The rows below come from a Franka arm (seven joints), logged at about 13 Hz.
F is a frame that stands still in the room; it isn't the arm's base.
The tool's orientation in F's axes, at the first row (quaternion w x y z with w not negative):
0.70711 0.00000 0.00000 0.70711
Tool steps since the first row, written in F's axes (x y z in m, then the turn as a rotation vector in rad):
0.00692 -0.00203 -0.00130 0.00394 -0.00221 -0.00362
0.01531 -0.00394 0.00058 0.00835 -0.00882 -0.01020
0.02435 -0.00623 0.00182 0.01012 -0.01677 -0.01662
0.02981 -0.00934 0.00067 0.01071 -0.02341 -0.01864
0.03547 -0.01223 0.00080 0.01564 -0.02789 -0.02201
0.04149 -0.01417 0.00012 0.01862 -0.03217 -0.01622
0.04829 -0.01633 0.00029 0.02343 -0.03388 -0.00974
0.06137 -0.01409 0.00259 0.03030 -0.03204 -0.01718
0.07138 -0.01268 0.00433 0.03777 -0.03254 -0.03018
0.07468 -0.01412 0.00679 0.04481 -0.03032 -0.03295
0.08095 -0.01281 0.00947 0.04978 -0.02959 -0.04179
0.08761 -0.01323 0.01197 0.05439 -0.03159 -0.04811
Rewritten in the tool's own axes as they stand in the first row. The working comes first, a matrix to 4 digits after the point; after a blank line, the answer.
The tool's axes in the first row as the columns of a matrix, in F's axes (used below as rounded here):
0.0000 -1.0000 0.0000
1.0000 0.0000 0.0000
0.0000 0.0000 1.0000

-0.00203 -0.00692 -0.00130 -0.00221 -0.00394 -0.00362
-0.00394 -0.01531 0.00058 -0.00882 -0.00835 -0.01020
-0.00623 -0.02435 0.00182 -0.01677 -0.01012 -0.01662
-0.00934 -0.02981 0.00067 -0.02341 -0.01071 -0.01864
-0.01223 -0.03547 0.00080 -0.02789 -0.01564 -0.02201
-0.01417 -0.04149 0.00012 -0.03217 -0.01862 -0.01622
-0.01633 -0.04829 0.00029 -0.03388 -0.02343 -0.00974
-0.01409 -0.06137 0.00259 -0.03204 -0.03030 -0.01718
-0.01268 -0.07138 0.00433 -0.03254 -0.03777 -0.03018
-0.01412 -0.07468 0.00679 -0.03032 -0.04481 -0.03295
-0.01281 -0.08095 0.00947 -0.02959 -0.04978 -0.04179
-0.01323 -0.08761 0.01197 -0.03159 -0.05439 -0.04811

